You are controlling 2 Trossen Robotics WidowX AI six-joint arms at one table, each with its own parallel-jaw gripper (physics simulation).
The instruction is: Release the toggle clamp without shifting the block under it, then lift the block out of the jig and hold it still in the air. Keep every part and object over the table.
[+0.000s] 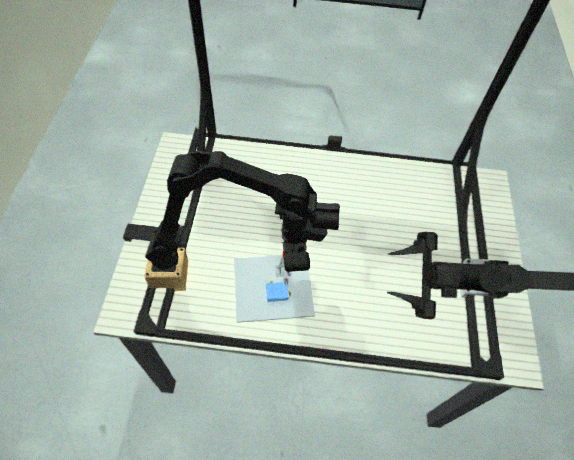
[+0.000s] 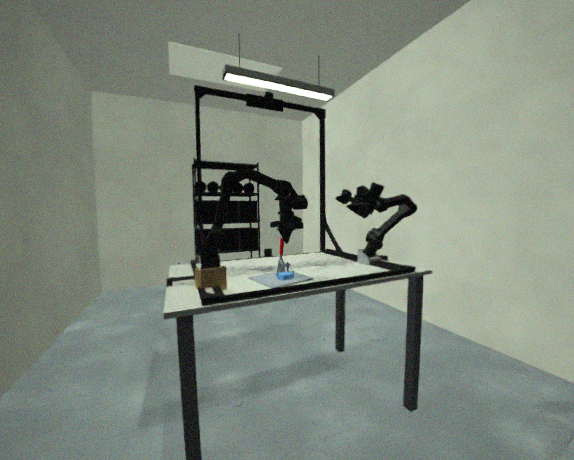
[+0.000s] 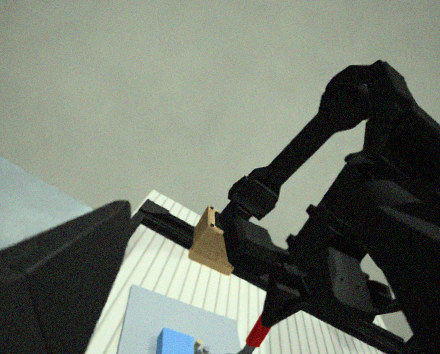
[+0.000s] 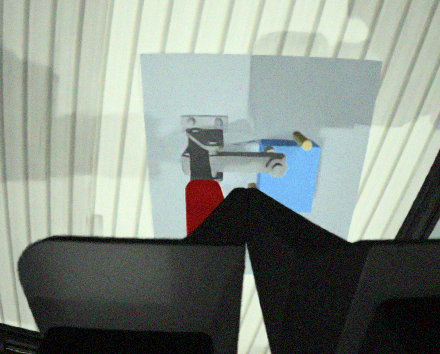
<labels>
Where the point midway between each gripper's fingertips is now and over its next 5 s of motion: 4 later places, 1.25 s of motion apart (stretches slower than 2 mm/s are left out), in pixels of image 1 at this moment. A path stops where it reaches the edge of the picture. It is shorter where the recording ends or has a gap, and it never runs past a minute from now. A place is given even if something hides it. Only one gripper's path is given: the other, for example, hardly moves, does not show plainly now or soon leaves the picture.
The right gripper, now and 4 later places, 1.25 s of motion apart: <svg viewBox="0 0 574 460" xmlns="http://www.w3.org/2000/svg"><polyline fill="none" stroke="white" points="293,252 292,235 292,226 293,253 287,247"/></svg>
</labels>
